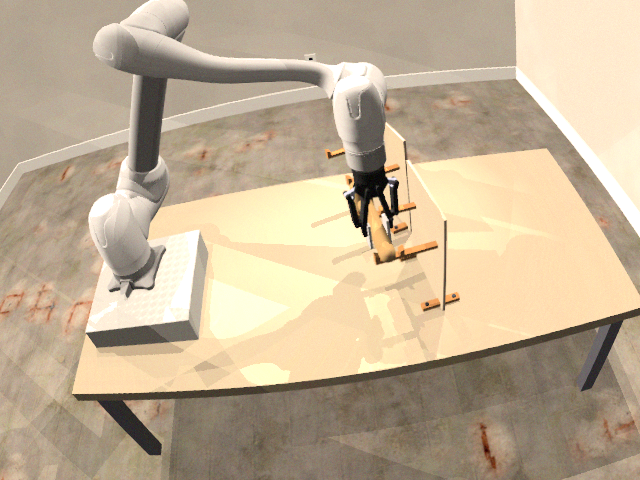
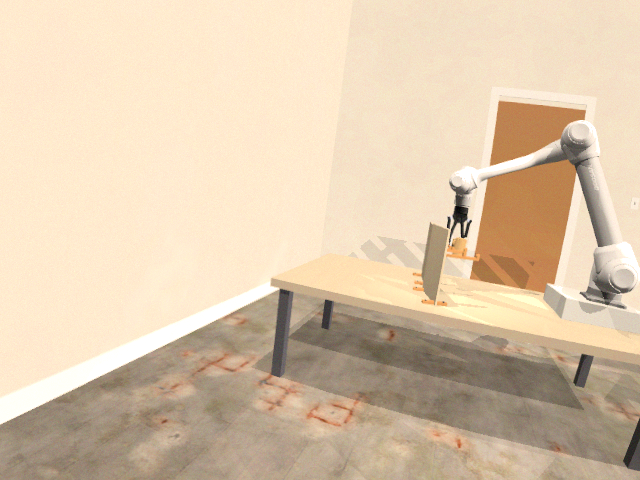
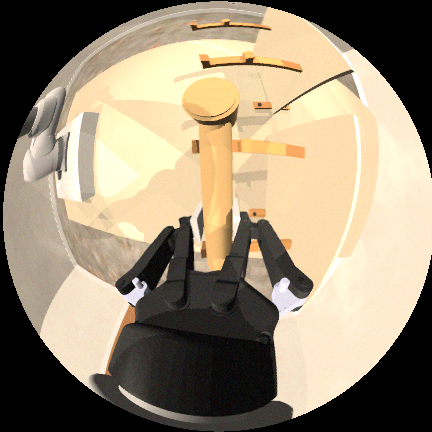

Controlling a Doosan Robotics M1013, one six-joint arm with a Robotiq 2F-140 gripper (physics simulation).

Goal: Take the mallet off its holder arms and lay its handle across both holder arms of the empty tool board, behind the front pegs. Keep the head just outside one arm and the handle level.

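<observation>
The wooden mallet (image 1: pixel 384 246) (image 2: pixel 459 243) (image 3: pixel 212 187) lies about level across the two holder arms (image 1: pixel 423 248) (image 3: pixel 272 148) of the nearer board (image 1: pixel 426 206) (image 2: pixel 435 263) (image 3: pixel 310 195). Its round head is just outside the far arm, on the empty board's side. My gripper (image 1: pixel 379 233) (image 2: pixel 458 239) (image 3: pixel 218 208) points down, shut on the handle between the arms, with one pad on each side. Whether the handle touches the arms cannot be told. The empty tool board (image 1: pixel 396 144) (image 3: pixel 290 50) stands beyond, with bare holder arms (image 1: pixel 336 152) (image 3: pixel 255 62).
Both boards stand upright on the table (image 1: pixel 516 248) (image 2: pixel 361 279) (image 3: pixel 125 150), on small orange feet (image 1: pixel 430 304) (image 2: pixel 429 301) (image 3: pixel 262 105). A narrow gap separates the boards. The robot's white base block (image 1: pixel 175 289) (image 2: pixel 578 307) (image 3: pixel 85 155) is at the table's other end.
</observation>
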